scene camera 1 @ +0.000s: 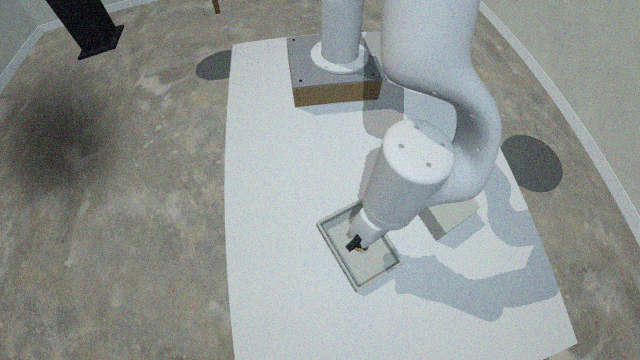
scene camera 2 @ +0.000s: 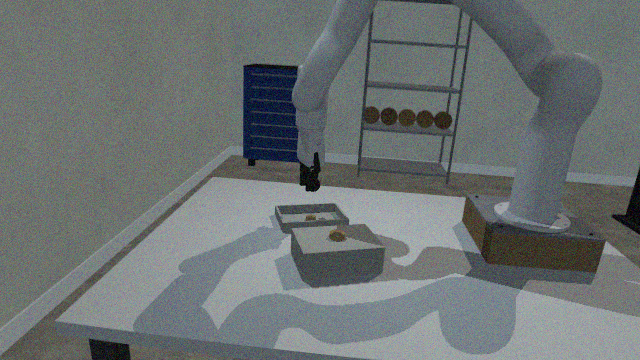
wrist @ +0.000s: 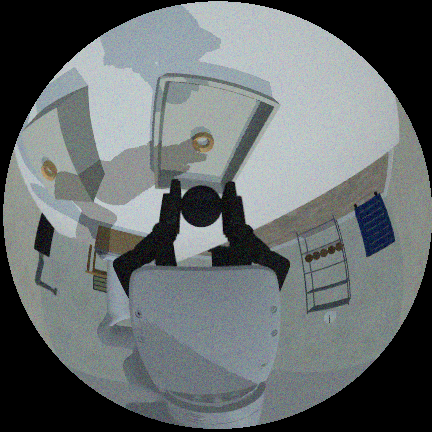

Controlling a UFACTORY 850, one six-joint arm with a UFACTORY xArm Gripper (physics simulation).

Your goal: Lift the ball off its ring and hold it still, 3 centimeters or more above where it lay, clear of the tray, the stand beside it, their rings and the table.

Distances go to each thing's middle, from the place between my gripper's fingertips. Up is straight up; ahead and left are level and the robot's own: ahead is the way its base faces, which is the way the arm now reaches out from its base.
My hand is 1 cm past the dark ball [wrist: 200, 205], 1 cm to the left of it and 1 cm below it. The rest, counted from my hand: shallow grey tray [scene camera 1: 361, 268] (1 cm behind, 1 cm to the right, 9 cm below); grey block-shaped stand [scene camera 1: 440, 219] (8 cm behind, 23 cm to the left, 6 cm below).
